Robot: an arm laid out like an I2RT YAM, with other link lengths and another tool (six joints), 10 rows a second.
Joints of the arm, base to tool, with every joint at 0 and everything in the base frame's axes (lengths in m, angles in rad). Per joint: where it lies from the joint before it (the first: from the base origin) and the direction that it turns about. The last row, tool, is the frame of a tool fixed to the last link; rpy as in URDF.
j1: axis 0 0 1 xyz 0.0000 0.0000 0.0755
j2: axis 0 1 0 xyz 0.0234 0.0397 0.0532
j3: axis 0 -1 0 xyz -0.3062 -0.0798 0.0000
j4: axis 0 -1 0 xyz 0.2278 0.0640 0.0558
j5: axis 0 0 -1 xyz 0.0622 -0.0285 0.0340
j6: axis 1 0 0 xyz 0.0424 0.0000 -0.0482
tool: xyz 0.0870 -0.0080 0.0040 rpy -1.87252 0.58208 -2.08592
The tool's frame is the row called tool.
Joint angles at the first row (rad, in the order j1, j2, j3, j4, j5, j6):
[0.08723 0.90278 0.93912 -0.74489 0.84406 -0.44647]
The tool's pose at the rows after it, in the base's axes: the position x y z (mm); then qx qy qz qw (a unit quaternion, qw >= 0):
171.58, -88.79, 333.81, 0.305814, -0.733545, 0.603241, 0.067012
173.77, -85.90, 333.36, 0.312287, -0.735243, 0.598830, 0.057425
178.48, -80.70, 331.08, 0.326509, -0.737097, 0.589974, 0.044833
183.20, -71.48, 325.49, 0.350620, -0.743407, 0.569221, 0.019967
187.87, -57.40, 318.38, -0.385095, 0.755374, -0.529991, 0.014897
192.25, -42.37, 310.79, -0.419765, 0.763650, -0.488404, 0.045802
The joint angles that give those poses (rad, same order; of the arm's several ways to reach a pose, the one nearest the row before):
[0.09415 0.89373 0.93612 -0.74554 0.83877 -0.44481]
[0.10067 0.89481 0.93887 -0.74520 0.81934 -0.44042]
[0.11153 0.90287 0.94206 -0.74587 0.78566 -0.43437]
[0.12404 0.90505 0.94183 -0.75328 0.71353 -0.41719]
[0.13413 0.91014 0.95191 -0.78047 0.59475 -0.38364]
[0.14366 0.91936 0.95728 -0.79914 0.47728 -0.35735]

